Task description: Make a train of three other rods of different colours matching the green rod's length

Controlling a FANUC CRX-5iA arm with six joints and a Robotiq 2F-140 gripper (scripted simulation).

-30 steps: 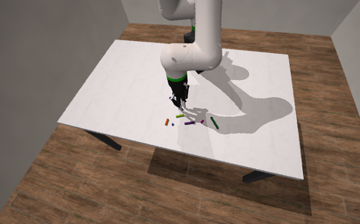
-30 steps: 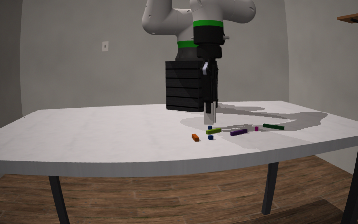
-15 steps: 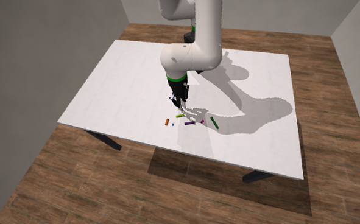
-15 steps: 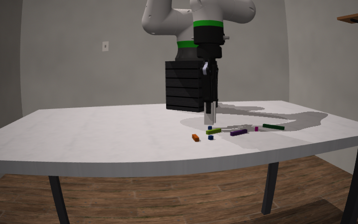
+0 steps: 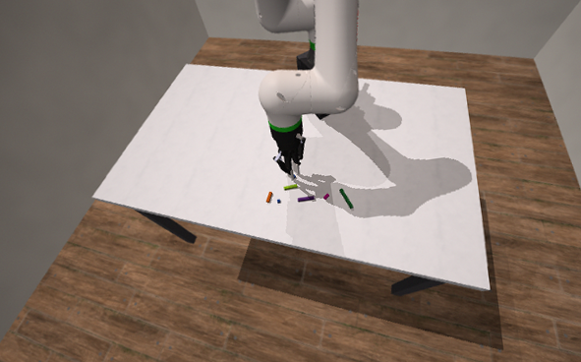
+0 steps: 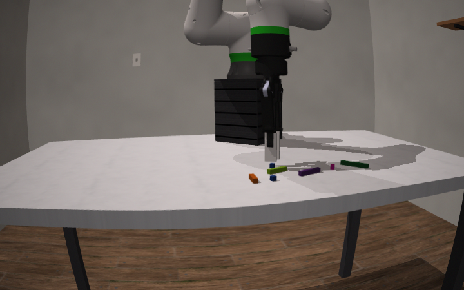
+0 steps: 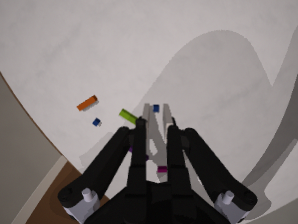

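Now: the lime rod 50 mm below my hand, 50 mm ahead of it and 10 mm to the left of it. Also, from my hand: magenta rod 140 mm to the left, 50 mm below, 30 mm ahead; orange rod 110 mm ahead, 50 mm to the right, 50 mm below; purple rod 80 mm to the left, 70 mm ahead, 50 mm below.
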